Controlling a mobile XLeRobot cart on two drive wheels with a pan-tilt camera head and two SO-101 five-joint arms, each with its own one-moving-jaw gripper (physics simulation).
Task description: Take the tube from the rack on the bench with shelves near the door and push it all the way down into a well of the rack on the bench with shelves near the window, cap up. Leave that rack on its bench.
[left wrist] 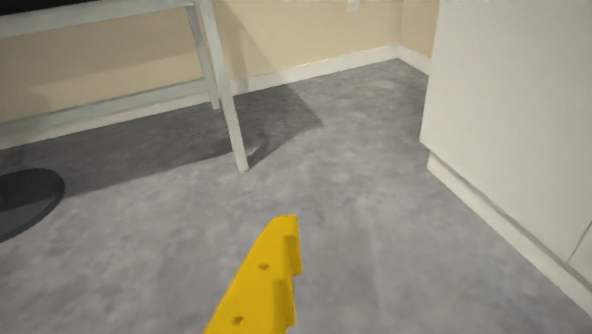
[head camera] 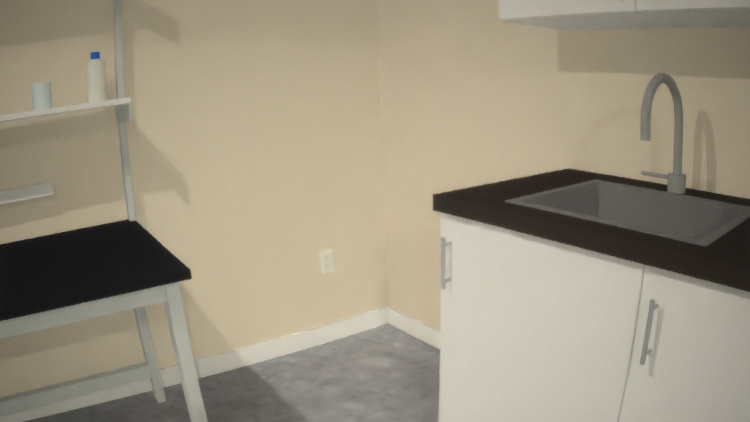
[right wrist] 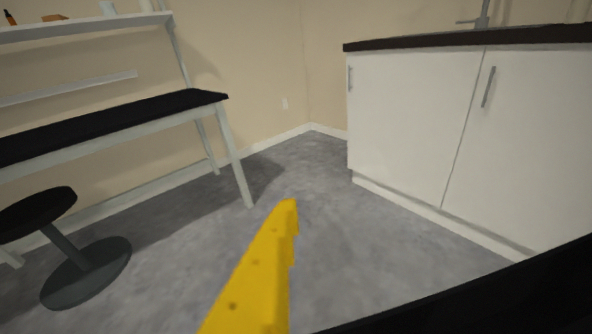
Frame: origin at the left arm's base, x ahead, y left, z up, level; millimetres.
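Seen in the pictures: left hand, tool point: (left wrist: pixel 298 236); right hand, tool point: (right wrist: pixel 296 211).
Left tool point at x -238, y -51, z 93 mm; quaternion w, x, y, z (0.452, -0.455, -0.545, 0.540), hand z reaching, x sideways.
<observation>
Offsets run from my left tool point to a thing's top centre. "*": to the spot under its first point.
A bench with a black top, pale legs and shelves (head camera: pixel 89 265) (left wrist: pixel 230 122) (right wrist: pixel 115 117) stands along the wall at the left in all three views. The frames do not tell whether it is the door or the window bench. Neither the tube nor a rack shows in any view. My left gripper (left wrist: pixel 287 225) has one yellow notched jaw in view over the floor; it is fully open and empty. My right gripper (right wrist: pixel 288 207) also shows one yellow jaw over the floor, fully open and empty. Both are well short of the bench.
A white cabinet (head camera: pixel 534 314) (left wrist: pixel 505 100) (right wrist: pixel 410 110) with a dark counter (head camera: pixel 472 207) (right wrist: pixel 425 41) and a sink (head camera: pixel 650 209) stands at the right. A round stool @(dx -849, dy -1410, dz -385 mm) (right wrist: pixel 37 212) stands before the bench; its dark base @(* dx -866, dy -1284, dz -838 mm) (left wrist: pixel 30 200) shows at the left wrist view's left edge.
</observation>
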